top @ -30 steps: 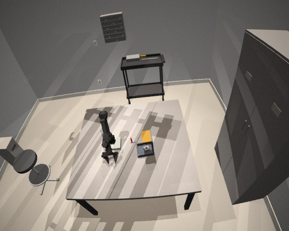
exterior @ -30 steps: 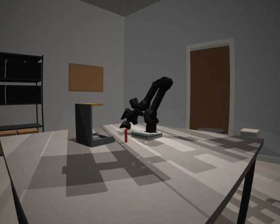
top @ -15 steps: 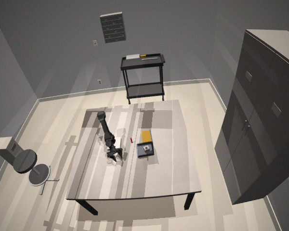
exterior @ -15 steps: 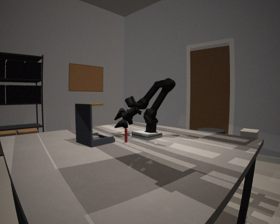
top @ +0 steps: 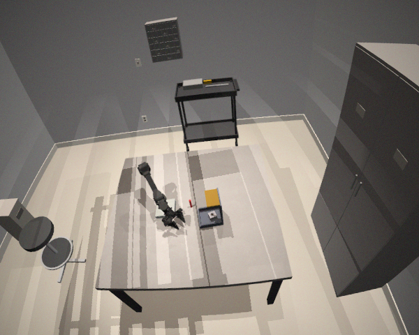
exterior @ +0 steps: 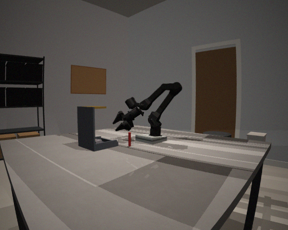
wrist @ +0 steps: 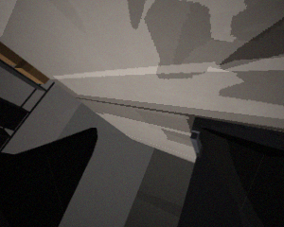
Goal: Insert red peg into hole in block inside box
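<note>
Right now the red peg is 23 cm to the left of my gripper tip, 4 cm below it and 2 cm ahead of it. Also, from my gripper tip: yellow roof (21 cm ahead, 14 cm to the left, 14 cm above).
</note>
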